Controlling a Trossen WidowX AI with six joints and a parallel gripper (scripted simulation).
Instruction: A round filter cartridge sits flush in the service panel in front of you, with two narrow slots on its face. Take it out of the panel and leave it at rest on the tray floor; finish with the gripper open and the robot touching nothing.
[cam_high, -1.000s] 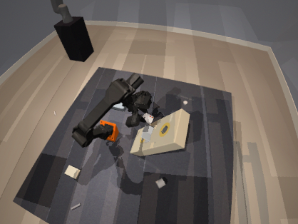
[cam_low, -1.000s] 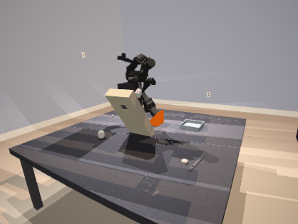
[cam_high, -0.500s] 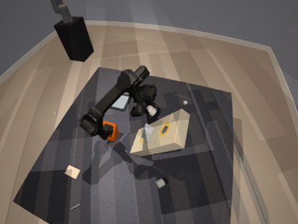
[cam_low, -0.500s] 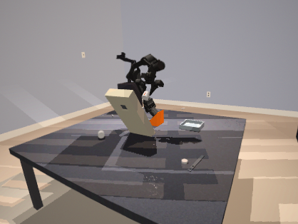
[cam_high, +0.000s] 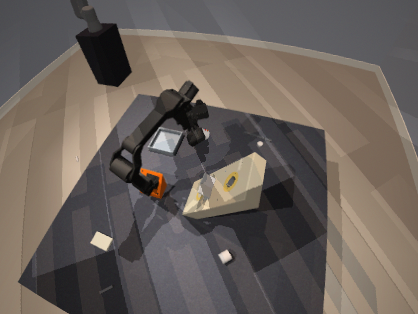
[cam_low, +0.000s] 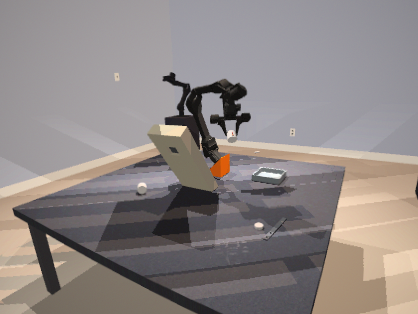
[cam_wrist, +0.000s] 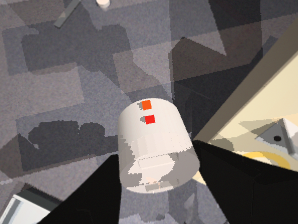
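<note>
The grey-blue tray lies 260 mm behind my gripper tip, 100 mm to the left of it and 270 mm below it. From my gripper tip the other things lie so: pale flat block (320 mm behind, 510 mm to the right, 270 mm below); then round filter cartridge (right at my gripper tip); then tan service panel (140 mm ahead, 170 mm to the right, 90 mm below).
</note>
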